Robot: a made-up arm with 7 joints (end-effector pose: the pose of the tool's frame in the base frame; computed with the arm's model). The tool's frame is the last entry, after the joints.
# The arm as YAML. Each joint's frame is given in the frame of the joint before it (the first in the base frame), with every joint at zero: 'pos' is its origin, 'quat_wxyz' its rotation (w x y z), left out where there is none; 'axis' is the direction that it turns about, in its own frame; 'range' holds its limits. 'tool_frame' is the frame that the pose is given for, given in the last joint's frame.
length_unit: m
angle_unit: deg
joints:
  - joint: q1
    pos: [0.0, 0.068, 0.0]
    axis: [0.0, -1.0, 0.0]
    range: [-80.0, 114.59]
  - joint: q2
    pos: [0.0, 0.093, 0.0]
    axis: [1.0, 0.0, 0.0]
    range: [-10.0, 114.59]
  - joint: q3
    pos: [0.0, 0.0, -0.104]
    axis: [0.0, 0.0, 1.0]
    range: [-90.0, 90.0]
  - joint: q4
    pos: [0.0, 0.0, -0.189]
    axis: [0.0, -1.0, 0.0]
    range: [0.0, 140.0]
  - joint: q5
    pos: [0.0, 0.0, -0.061]
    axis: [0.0, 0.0, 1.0]
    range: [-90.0, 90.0]
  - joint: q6
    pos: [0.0, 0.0, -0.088]
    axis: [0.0, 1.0, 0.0]
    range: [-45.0, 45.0]
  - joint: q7
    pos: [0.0, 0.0, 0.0]
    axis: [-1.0, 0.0, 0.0]
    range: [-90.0, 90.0]
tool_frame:
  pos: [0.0, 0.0, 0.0]
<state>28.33 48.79 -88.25 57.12 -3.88 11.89 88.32</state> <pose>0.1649 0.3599 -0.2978 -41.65 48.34 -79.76</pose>
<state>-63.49 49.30 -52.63 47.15 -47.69 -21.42 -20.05</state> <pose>-0.2594 0.4033 -0.2035 -37.01 -0.45 -101.57</pose>
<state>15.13 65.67 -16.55 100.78 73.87 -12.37 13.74</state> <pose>0.1739 0.3854 -0.1055 -30.26 -104.14 -18.11</pose>
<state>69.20 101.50 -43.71 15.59 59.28 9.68 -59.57</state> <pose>-0.0457 0.5943 0.0483 114.88 -31.25 101.80</pose>
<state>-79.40 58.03 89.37 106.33 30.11 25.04 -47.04</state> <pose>-0.0112 0.4497 -0.0037 103.85 -67.37 10.57</pose>
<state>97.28 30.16 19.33 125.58 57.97 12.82 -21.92</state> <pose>0.1425 0.2993 0.1335 32.40 147.55 -8.87</pose>
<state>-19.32 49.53 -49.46 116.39 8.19 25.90 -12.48</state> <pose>0.0076 0.2677 -0.2404 -6.07 -44.71 -55.33</pose>
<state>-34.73 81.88 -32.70 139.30 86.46 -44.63 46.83</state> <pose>0.0231 0.3318 -0.1102 -95.69 -73.41 -14.76</pose>
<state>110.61 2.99 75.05 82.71 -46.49 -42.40 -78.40</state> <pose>0.2712 0.3199 0.1427 -30.78 43.05 -126.32</pose>
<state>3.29 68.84 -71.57 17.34 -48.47 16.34 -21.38</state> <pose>0.0253 0.5517 -0.1953 68.23 40.20 -121.20</pose>
